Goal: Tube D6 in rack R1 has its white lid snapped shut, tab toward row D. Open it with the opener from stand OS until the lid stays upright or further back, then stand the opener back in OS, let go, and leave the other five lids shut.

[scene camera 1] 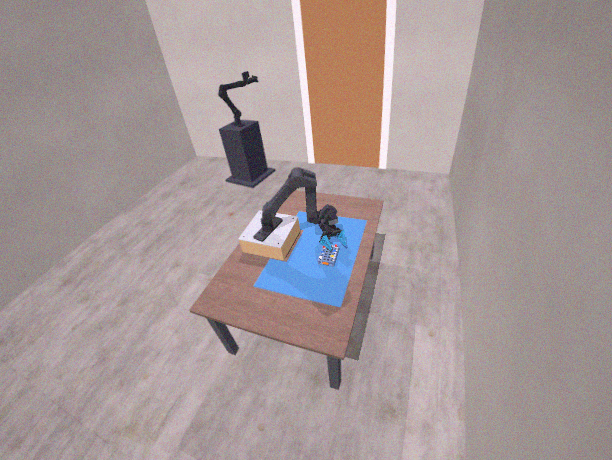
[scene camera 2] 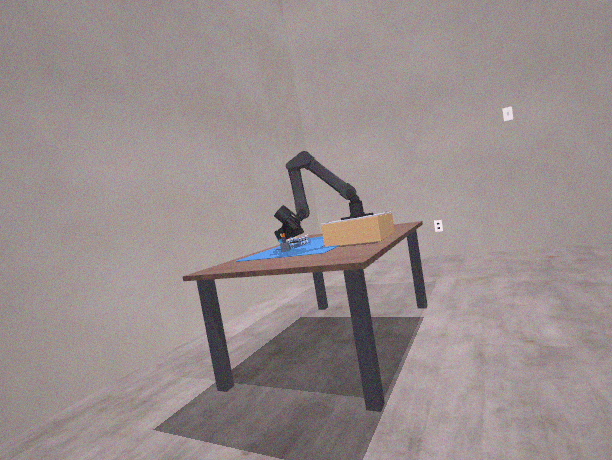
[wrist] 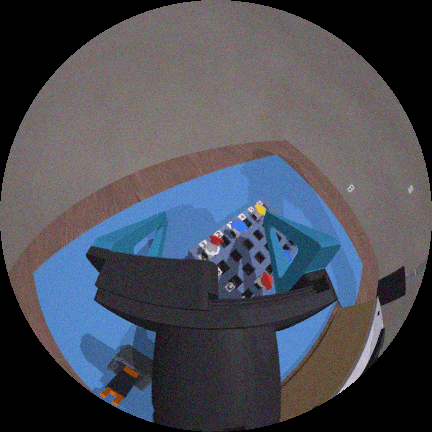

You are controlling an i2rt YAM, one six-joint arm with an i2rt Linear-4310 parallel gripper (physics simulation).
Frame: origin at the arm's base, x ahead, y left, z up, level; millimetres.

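Seen in the pictures: gripper, fingertip midpoint: (scene camera 1: 338, 247) (scene camera 2: 286, 237) (wrist: 215, 215); arm's base, origin of the base link: (scene camera 1: 268, 228) (scene camera 2: 357, 217).
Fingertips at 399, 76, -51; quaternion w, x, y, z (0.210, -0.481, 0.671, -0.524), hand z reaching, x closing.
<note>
Offsets run from my fingertips to a thing's top centre, as dx, dy, dz. "spot": to the spot under its first point. Level surfaces: height alone.
Rack R1 @(-40, -44, +7) (wrist: 194, 254) (scene camera 1: 328, 258) (scene camera 2: 299, 241) is a blue-grey rack with a grid of holes. In the wrist view it shows a white lid @(spot: -25, +12, -16) (wrist: 212, 249), a red lid @(-76, -19, -9) (wrist: 266, 281), a blue lid @(-15, -24, -9) (wrist: 239, 226) and a yellow lid @(-6, -62, -9) (wrist: 260, 209). The D6 end is behind the right finger, so its lid cannot be made out. My gripper (wrist: 215, 215) (scene camera 1: 336, 247) is open and empty, its teal fingers spread above the rack. The black and orange opener (wrist: 122, 382) stands in the dark grey stand OS @(-115, +146, -11) (wrist: 136, 361) (scene camera 2: 285, 247), apart from the gripper.
The rack and the stand are on a blue mat @(dz -51) (scene camera 1: 295, 275) (wrist: 65, 300) on a brown table @(dz -54) (scene camera 1: 280, 320) (scene camera 2: 320, 265). The arm's base sits on a wooden box with a white top (scene camera 1: 260, 248) (scene camera 2: 352, 231) beside the mat. A second arm on a dark pedestal (scene camera 1: 245, 152) stands away from the table.
</note>
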